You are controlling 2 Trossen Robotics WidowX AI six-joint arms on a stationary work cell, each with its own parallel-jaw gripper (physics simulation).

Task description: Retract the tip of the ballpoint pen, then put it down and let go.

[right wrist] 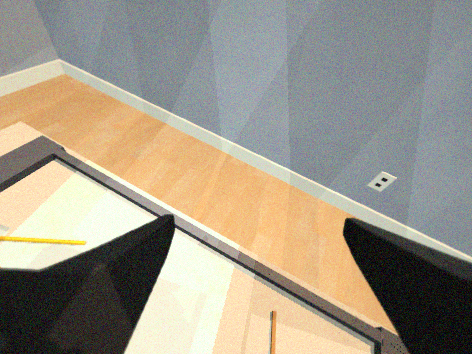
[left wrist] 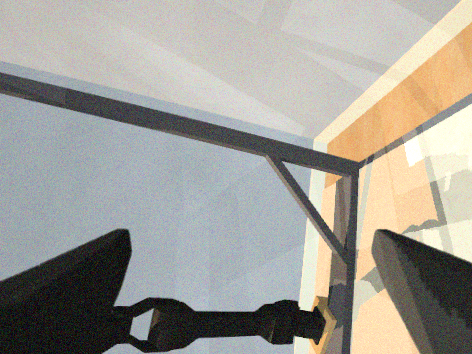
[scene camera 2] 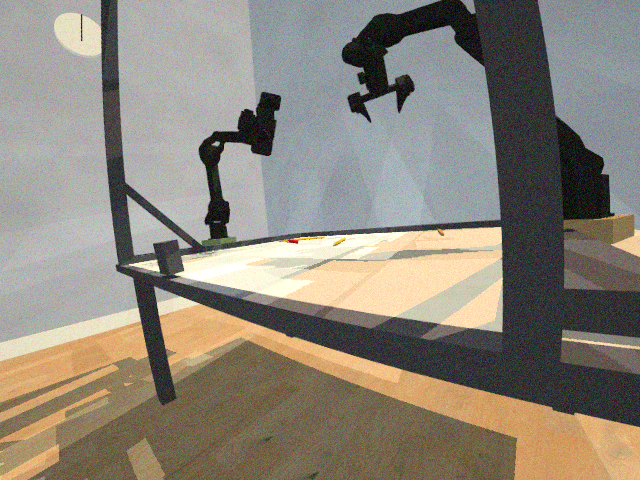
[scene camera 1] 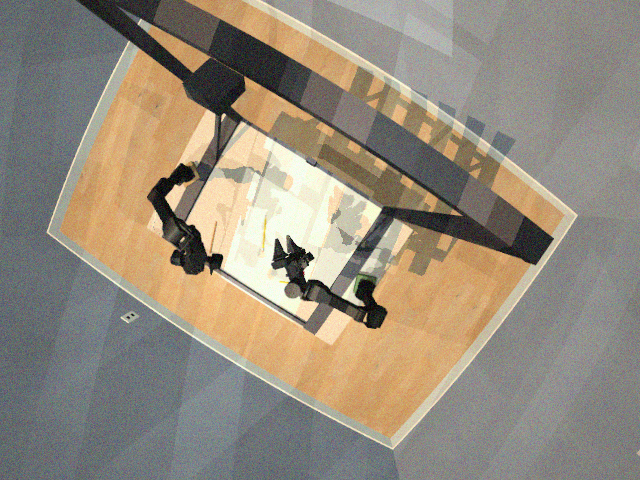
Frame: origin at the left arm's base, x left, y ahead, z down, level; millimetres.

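Where they show: left gripper, fingertip midpoint: (left wrist: 252,241) (scene camera 2: 266,113) (scene camera 1: 282,236); right gripper, fingertip midpoint: (right wrist: 258,224) (scene camera 2: 384,117) (scene camera 1: 200,273); left arm's base, link origin: (scene camera 2: 219,238) (scene camera 1: 365,286); right arm's base, link origin: (left wrist: 317,325) (scene camera 2: 581,217) (scene camera 1: 187,174).
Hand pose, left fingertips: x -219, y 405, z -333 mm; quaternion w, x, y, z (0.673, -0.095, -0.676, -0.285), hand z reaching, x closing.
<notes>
Each offset is from my left fingertips to the centre of the thing. "pt": to the spot under its first point.
Several thin sticks lie on the table; which is the ballpoint pen I cannot tell. A yellow stick (scene camera 1: 264,232) (right wrist: 45,241) lies mid-table. An orange-brown stick @[dy +424, dx +144, dz +368 mm] (scene camera 1: 213,237) (scene camera 2: 440,231) (right wrist: 273,332) lies nearer the right arm. In scene camera 2, a long yellow stick @[dy -62, dx +292, dz +368 mm] (scene camera 2: 312,238) lies by a red piece @[pt dy -41, dx +168, dz +366 mm] (scene camera 2: 292,241), and a shorter-looking yellow stick @[dy +153, dx +66, dz +368 mm] (scene camera 2: 339,241) lies beside them. My left gripper (scene camera 1: 283,241) (scene camera 2: 267,124) (left wrist: 252,241) is open and empty, high above the table, not pointing down. My right gripper (scene camera 1: 196,264) (scene camera 2: 384,116) (right wrist: 258,224) is open and empty, high above the table.
The left arm hides part of the table in scene camera 1, where a short yellow end @[pt dy +10, dx +301, dz +366 mm] (scene camera 1: 283,282) shows beside it. Dark frame posts (scene camera 2: 524,180) and an overhead beam (scene camera 1: 330,98) surround the table. A small dark box @[dy -17, dx -330, dz +340 mm] (scene camera 2: 168,257) sits on the table frame's edge.
</notes>
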